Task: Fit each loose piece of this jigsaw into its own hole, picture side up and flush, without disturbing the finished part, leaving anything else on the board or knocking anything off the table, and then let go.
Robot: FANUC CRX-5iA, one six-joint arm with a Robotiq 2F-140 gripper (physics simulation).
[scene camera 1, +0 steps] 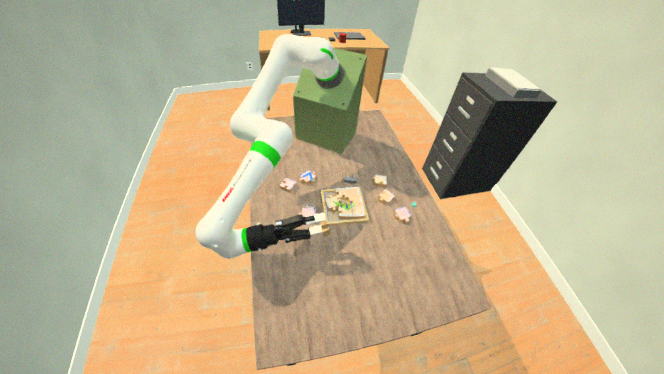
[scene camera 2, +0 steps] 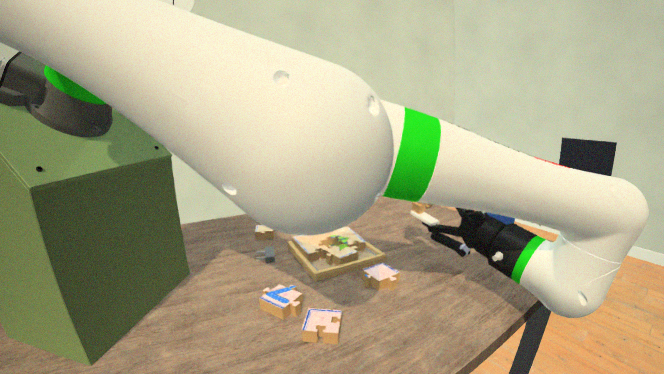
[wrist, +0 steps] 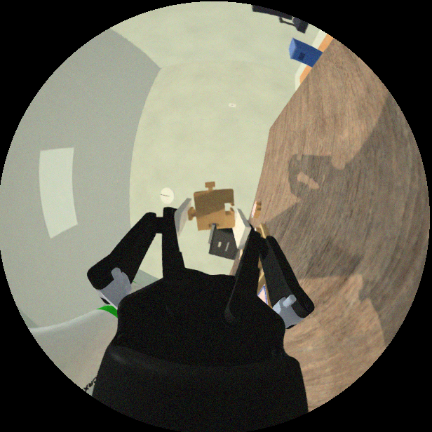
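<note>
My gripper (scene camera 1: 318,224) (scene camera 2: 424,211) (wrist: 212,211) points sideways and is shut on a jigsaw piece (scene camera 1: 325,228) (scene camera 2: 419,207) (wrist: 214,205), held above the table beside the board. The wrist view shows bare wood on the piece; its picture side is not visible there. The board (scene camera 1: 351,221) (scene camera 2: 350,266) has a finished part (scene camera 1: 356,196) with a green pattern, and open space along one side. Loose pieces lie around it: one with a blue stripe (scene camera 1: 308,176) (scene camera 2: 282,296), pink ones (scene camera 1: 287,184) (scene camera 2: 322,322), (scene camera 1: 308,211) (scene camera 2: 381,274), (scene camera 1: 403,214), and pale ones (scene camera 1: 380,179) (scene camera 2: 264,231), (scene camera 1: 386,196).
A small grey object (scene camera 1: 350,179) (scene camera 2: 269,254) lies behind the board. A tiny teal item (scene camera 1: 414,204) lies near the right table edge. The green pedestal (scene camera 1: 325,120) (scene camera 2: 110,250) stands at the back. A dark cabinet (scene camera 1: 505,145) stands beyond the table.
</note>
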